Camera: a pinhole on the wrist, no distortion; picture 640 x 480 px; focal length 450.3 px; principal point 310.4 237.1 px. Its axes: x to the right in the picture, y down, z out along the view. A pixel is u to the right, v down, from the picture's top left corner.
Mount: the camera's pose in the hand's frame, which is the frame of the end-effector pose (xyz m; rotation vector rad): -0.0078 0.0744 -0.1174 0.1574 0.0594 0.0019
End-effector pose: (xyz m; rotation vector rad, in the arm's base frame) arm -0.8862 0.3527 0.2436 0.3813 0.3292 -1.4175
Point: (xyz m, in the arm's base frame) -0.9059 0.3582 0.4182
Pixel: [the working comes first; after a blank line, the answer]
In the camera's frame: -0.0930 -0.0394 0.2760

159 173
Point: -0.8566 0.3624 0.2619
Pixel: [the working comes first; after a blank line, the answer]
In the camera's frame: -0.0131 -0.0221 0.1339

267 163
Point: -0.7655 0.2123 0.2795
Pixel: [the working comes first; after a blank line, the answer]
In the camera's frame: 0.1194 0.0650 0.2114

565 376
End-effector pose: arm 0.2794 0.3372 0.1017 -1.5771 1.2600 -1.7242
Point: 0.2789 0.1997 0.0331
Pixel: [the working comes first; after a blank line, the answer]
In the camera's frame: 0.0785 0.0733 0.1601

531 443
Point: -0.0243 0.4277 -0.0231
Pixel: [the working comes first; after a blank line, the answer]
In the camera's frame: -0.0527 0.0300 -0.1976

behind the camera
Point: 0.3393 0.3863 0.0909
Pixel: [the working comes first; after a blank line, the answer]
In the camera's frame: -0.0618 -0.0751 0.1709

148 39
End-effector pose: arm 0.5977 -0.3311 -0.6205 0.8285 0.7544 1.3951
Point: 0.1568 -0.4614 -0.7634
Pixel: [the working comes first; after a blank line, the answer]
In the camera's frame: -0.1260 -0.0171 -0.3352

behind the camera
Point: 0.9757 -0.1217 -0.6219
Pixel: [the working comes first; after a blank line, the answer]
In the camera's frame: 0.2061 -0.2026 0.4780

505 46
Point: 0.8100 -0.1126 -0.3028
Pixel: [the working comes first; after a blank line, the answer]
In the camera's frame: 0.2176 0.1556 0.4475

529 394
